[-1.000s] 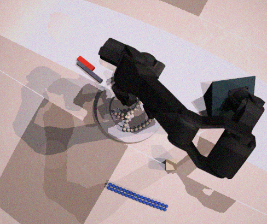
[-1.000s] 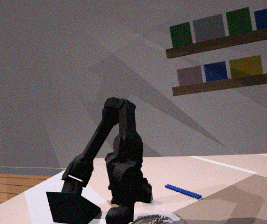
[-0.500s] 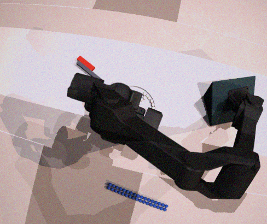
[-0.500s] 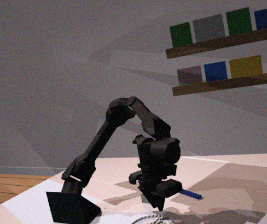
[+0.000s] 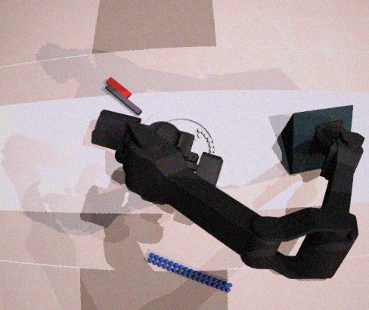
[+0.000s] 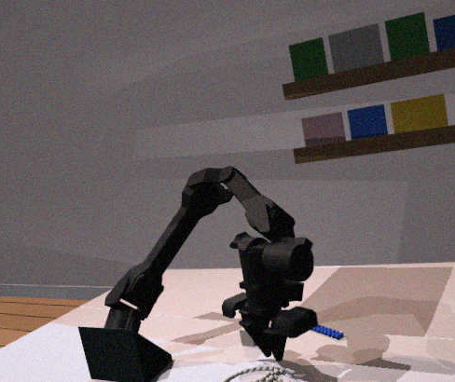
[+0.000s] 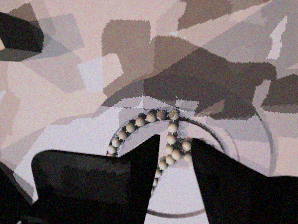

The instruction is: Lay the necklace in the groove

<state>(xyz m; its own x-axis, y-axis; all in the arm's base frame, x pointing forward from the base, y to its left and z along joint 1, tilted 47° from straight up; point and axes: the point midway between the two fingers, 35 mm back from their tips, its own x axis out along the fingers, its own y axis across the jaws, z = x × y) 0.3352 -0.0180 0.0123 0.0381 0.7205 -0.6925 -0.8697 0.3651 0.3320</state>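
Now: the round bead board 5 cm to the right of my gripper tip, 3 cm below it and 2 cm behind it. Round my gripper tip: small beige cube 14 cm to the left, 10 cm behind, 3 cm below; grey block 21 cm to the right, 9 cm ahead, 4 cm below.
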